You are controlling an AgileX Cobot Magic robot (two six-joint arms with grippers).
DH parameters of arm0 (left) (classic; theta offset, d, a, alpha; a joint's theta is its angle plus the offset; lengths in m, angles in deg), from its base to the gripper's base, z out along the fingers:
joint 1: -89.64 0.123 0 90
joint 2: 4.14 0 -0.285 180
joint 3: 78.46 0 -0.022 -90
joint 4: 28.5 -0.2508 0 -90
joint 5: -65.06 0 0.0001 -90
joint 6: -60.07 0.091 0 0
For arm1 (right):
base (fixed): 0 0 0 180
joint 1: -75.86 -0.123 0 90
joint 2: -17.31 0 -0.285 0
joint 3: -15.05 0 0.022 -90
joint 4: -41.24 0.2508 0 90
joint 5: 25.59 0 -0.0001 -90
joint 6: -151.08 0.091 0 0
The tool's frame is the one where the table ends.
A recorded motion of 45 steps. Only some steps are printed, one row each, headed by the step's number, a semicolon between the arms.
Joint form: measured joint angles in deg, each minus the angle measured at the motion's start. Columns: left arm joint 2, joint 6, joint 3, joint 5, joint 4, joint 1; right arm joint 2, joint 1, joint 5, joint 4, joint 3, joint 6.
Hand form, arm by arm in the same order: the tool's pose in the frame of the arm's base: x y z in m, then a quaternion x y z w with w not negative. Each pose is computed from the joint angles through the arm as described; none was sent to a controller.
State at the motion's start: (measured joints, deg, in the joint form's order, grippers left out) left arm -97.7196 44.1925 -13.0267 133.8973 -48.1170 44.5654; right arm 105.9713 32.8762 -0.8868 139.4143 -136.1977 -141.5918
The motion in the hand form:
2: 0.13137 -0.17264 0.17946 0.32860 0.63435 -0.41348 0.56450; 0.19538 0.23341 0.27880 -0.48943 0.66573 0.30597 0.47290
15: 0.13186 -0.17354 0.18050 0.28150 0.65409 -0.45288 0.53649; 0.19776 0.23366 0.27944 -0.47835 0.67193 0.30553 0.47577
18: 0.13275 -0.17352 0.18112 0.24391 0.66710 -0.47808 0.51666; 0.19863 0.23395 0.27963 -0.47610 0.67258 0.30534 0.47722
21: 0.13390 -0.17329 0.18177 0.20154 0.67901 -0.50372 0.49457; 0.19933 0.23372 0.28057 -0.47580 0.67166 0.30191 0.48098
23: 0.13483 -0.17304 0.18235 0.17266 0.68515 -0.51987 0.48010; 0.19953 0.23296 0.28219 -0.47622 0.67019 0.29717 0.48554
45: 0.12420 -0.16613 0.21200 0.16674 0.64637 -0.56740 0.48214; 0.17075 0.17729 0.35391 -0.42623 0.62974 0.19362 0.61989
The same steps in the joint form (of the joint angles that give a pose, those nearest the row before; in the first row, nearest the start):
2: 0.00 -0.02 -0.15 -0.01 -0.31 0.00; 0.00 0.00 -0.13 0.09 -0.01 -0.03
15: 0.00 -7.99 -0.37 0.11 0.12 -0.23; 0.20 0.02 -0.95 1.49 -0.25 -0.24
18: 0.00 -13.56 -0.46 0.24 0.89 -0.33; 0.32 0.04 -1.10 2.07 -0.36 -0.63
21: 0.00 -19.53 -0.52 0.40 1.89 -0.44; 0.26 0.06 -1.46 2.52 -0.47 -1.33
23: 0.01 -23.42 -0.58 0.53 2.65 -0.50; -0.01 0.05 -1.96 2.69 -0.53 -1.89
45: 9.02 -29.71 -0.65 -1.51 -1.01 0.05; -17.86 0.01 -16.23 1.18 0.93 -4.86

